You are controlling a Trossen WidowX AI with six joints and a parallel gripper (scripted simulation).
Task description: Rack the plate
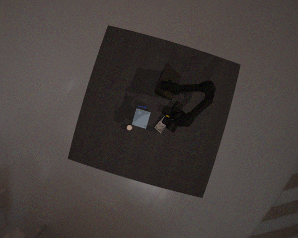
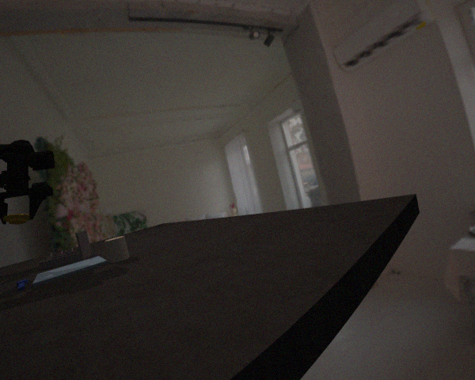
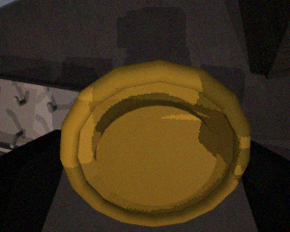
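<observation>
The grey dish rack lies 100 mm ahead of my gripper tip, 20 mm to the right of it and 130 mm below it. Round my gripper tip: yellow plate: 10 mm above; blue spoon: 20 mm behind, 210 mm to the right, 150 mm below; light blue mat: 80 mm ahead, 210 mm to the right, 150 mm below.
</observation>
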